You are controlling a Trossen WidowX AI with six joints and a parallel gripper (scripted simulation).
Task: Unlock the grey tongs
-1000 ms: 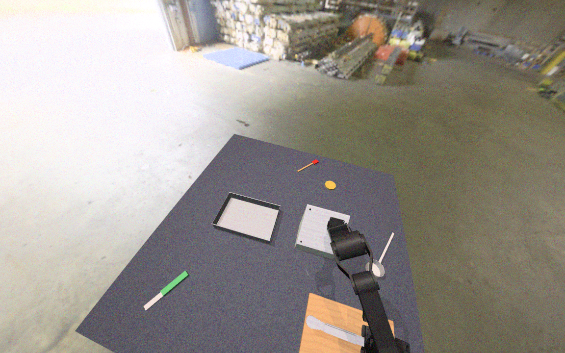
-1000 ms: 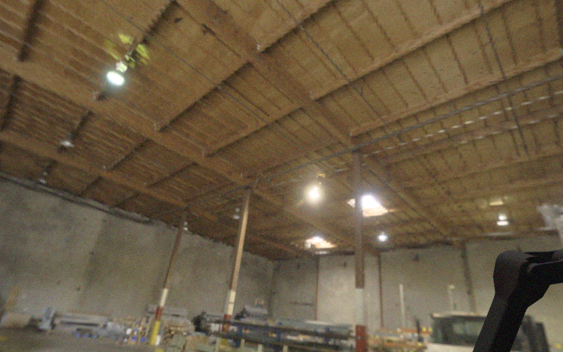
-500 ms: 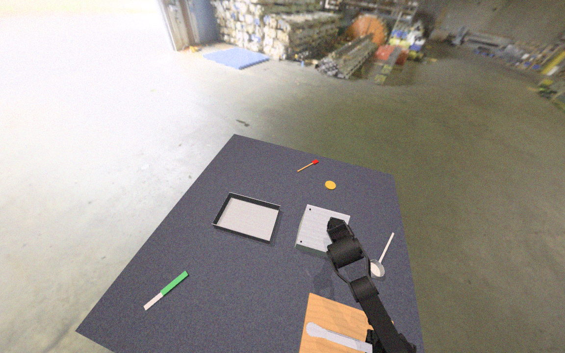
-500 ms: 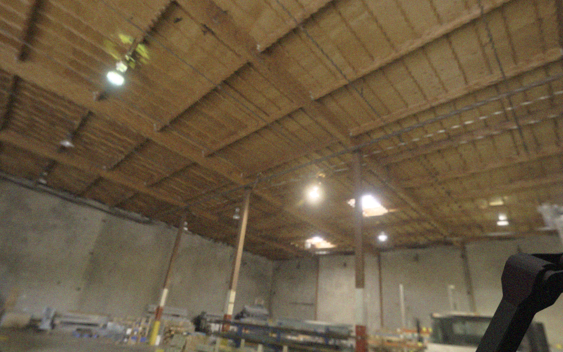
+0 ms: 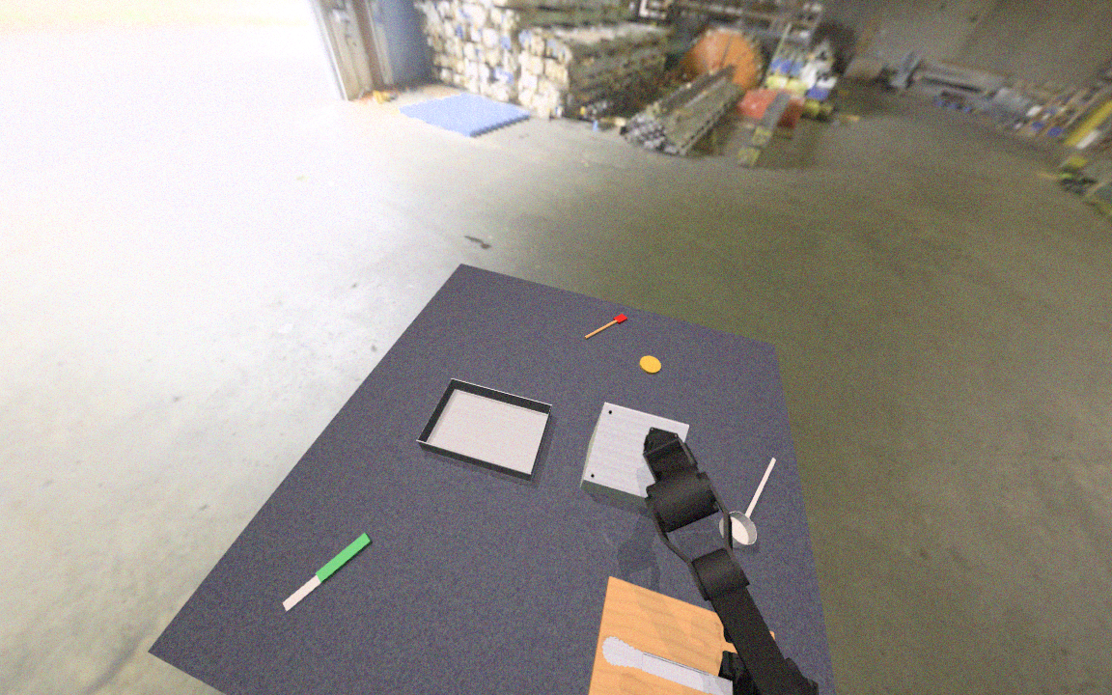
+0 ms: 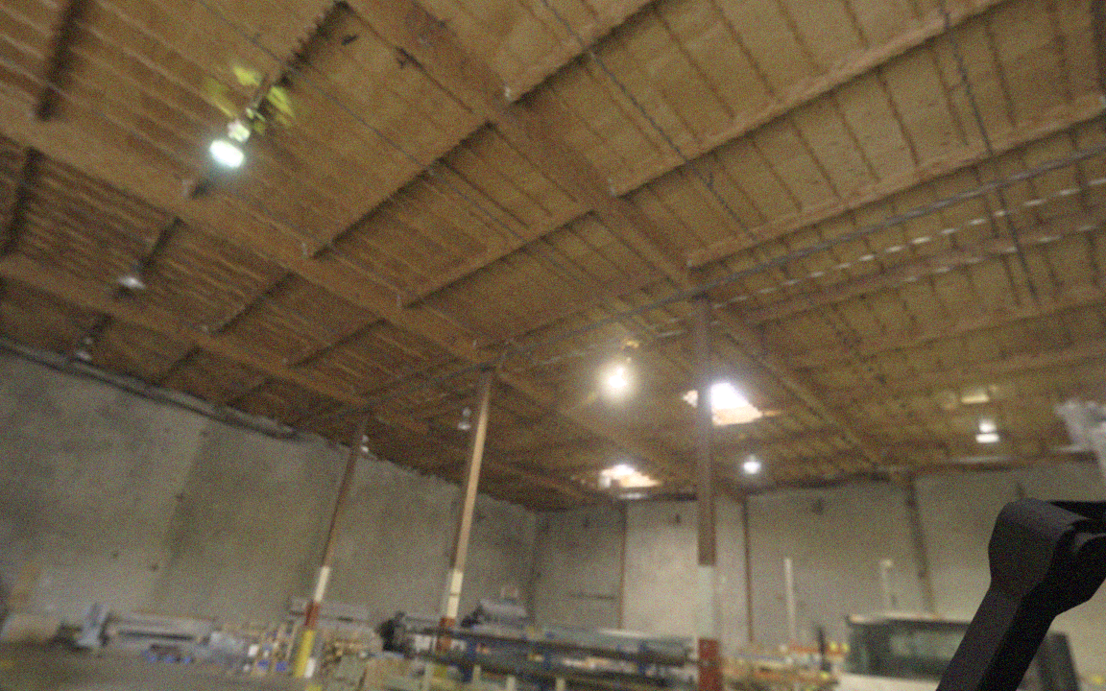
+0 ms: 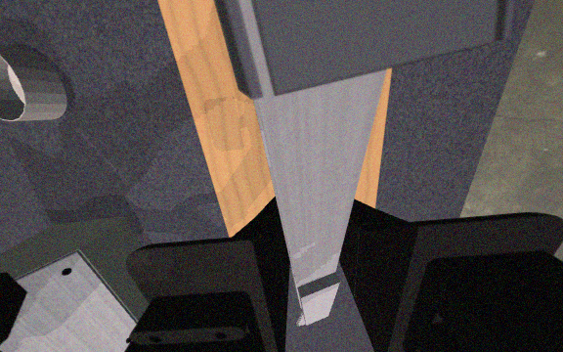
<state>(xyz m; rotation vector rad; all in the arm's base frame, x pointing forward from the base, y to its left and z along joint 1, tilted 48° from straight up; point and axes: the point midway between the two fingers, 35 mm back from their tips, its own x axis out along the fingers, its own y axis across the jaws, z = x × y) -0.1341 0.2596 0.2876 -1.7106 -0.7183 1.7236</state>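
The wooden board is 140 mm below my gripper tip. Round my gripper tip: roasting tin: 560 mm ahead, 380 mm to the right, 120 mm below.
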